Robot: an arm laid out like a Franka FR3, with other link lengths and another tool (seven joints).
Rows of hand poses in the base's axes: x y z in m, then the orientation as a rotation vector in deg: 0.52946 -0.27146 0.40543 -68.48 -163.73 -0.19; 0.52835 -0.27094 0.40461 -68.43 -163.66 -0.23; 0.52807 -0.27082 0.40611 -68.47 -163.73 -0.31; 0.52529 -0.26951 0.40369 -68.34 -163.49 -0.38; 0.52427 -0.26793 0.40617 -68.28 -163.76 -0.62; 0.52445 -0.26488 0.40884 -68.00 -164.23 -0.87; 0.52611 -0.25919 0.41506 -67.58 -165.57 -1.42; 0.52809 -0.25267 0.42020 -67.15 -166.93 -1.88; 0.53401 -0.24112 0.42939 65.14 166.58 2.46; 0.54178 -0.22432 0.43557 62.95 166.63 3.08; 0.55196 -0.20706 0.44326 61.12 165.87 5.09; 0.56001 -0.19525 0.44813 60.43 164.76 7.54; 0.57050 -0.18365 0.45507 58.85 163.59 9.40; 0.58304 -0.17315 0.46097 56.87 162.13 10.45; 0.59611 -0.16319 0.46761 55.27 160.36 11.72; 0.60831 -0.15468 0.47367 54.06 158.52 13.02
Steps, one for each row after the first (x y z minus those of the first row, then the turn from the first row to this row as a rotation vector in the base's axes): -0.00111 0.00052 -0.00082 0.06 0.07 0.01; -0.00139 0.00064 0.00068 0.07 -0.03 0.00; -0.00417 0.00195 -0.00174 0.22 0.21 0.02; -0.00519 0.00353 0.00074 0.28 -0.06 0.12; -0.00501 0.00658 0.00341 0.30 -0.43 0.40; -0.00335 0.01227 0.00963 0.22 -1.57 0.97; -0.00137 0.01879 0.01477 0.07 -2.70 1.54; 0.00455 0.03034 0.02396 -0.01 -3.95 2.64; 0.01232 0.04714 0.03014 0.11 -4.79 3.96; 0.02250 0.06440 0.03783 0.84 -6.51 4.86; 0.03055 0.07621 0.04270 1.88 -8.24 4.99; 0.04104 0.08781 0.04964 2.46 -10.16 5.67; 0.05358 0.09831 0.05554 2.43 -12.29 6.56; 0.06665 0.10827 0.06218 2.49 -14.61 7.15; 0.07885 0.11678 0.06824 2.61 -16.87 7.48
